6 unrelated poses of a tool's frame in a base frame.
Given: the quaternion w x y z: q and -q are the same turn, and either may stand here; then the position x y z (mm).
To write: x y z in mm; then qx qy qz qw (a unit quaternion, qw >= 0). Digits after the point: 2 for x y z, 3 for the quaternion.
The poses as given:
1: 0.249, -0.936, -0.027, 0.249, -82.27, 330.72, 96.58
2: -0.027, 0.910, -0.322, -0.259, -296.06, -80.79, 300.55
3: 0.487, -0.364, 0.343, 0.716, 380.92, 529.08, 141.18
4: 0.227, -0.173, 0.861, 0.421, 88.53, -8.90, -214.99
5: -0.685, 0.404, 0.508, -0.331, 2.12, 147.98, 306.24
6: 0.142, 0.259, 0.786, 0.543, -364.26, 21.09, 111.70
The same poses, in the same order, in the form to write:
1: -82.27, 330.72, 96.58, -0.936, -0.027, 0.249, 0.249
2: -296.06, -80.79, 300.55, -0.910, 0.322, 0.259, 0.027
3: 380.92, 529.08, 141.18, -0.364, 0.343, 0.716, 0.487
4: 88.53, -8.90, -214.99, -0.173, 0.861, 0.421, 0.227
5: 2.12, 147.98, 306.24, -0.404, -0.508, 0.331, 0.685
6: -364.26, 21.09, 111.70, 0.259, 0.786, 0.543, 0.142
